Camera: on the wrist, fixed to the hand. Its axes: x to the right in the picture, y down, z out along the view.
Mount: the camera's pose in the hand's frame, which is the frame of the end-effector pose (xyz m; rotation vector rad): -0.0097 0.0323 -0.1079 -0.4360 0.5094 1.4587
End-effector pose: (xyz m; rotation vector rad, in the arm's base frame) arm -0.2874 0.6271 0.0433 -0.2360 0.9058 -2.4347
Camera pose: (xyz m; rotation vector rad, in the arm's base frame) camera -0.3018 0.6718 -0.0595 0.7017 1.1813 -0.9165
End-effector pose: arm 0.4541 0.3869 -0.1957 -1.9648 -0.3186 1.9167
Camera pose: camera 0.5578 0.3420 -0.2002 1.8789 -0.7190 -1.0370
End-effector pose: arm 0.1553 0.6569 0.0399 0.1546 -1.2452 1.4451
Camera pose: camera 0.1906 0.7371 -0.0315 -1.6117 -1.1665 2.0803
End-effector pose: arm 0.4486 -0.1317 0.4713 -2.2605 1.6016 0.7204
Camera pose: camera 0.4413 -0.1885 0.5688 0.6886 -2.2820 -0.5031
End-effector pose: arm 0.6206 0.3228 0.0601 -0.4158 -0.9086 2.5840
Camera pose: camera 0.6634 0.3531 -0.0401 1.3956 0.6611 -1.6517
